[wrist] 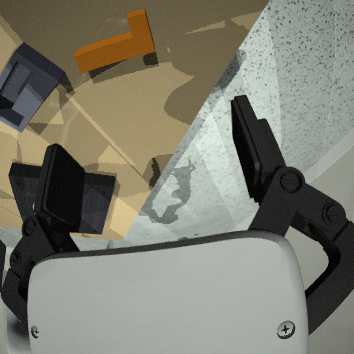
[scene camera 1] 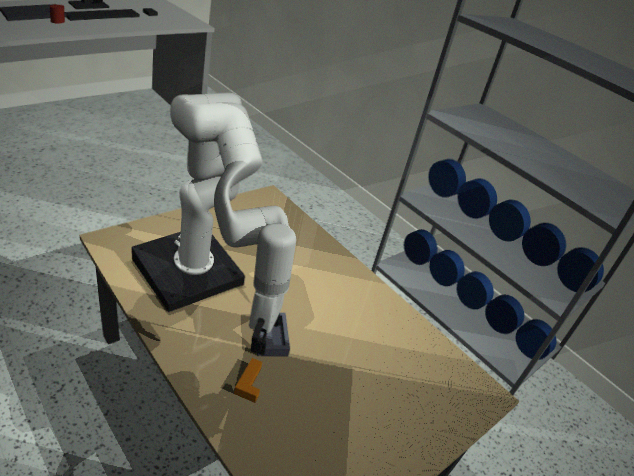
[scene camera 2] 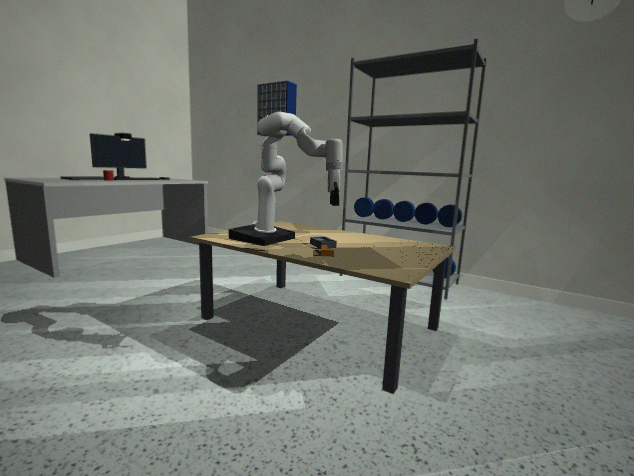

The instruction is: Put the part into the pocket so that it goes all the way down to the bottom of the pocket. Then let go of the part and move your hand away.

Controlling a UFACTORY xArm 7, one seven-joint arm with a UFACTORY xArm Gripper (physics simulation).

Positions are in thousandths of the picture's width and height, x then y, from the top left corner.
Labels:
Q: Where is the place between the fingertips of my gripper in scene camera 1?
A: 417, 711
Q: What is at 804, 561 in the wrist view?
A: My gripper.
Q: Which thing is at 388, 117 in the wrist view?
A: An orange L-shaped part.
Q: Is my gripper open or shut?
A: Open.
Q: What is my gripper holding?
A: Nothing.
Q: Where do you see a dark pocket block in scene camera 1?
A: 438, 715

